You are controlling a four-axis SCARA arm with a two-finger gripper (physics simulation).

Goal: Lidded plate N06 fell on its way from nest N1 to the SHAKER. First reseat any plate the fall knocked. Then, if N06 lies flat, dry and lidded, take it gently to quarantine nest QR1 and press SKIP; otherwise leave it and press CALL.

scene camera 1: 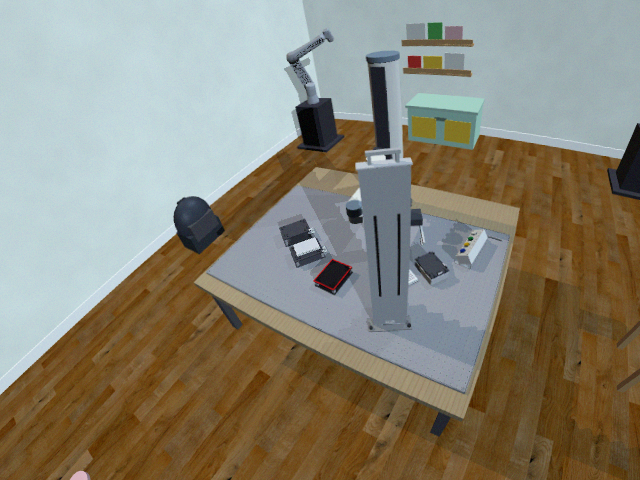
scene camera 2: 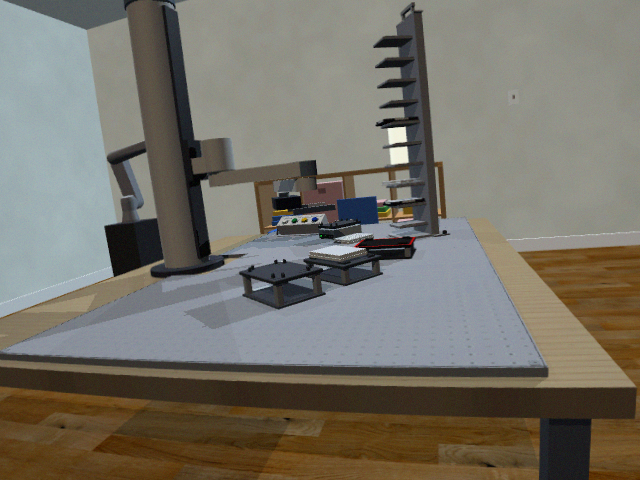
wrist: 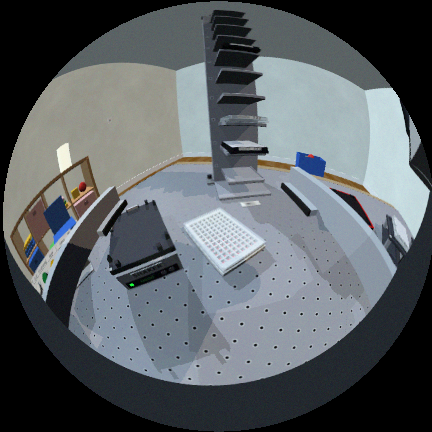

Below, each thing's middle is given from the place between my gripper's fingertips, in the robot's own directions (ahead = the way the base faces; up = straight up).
My gripper is now 13 cm to the right of the dark shaker [scene camera 1: 429,265] and 11 cm above it.
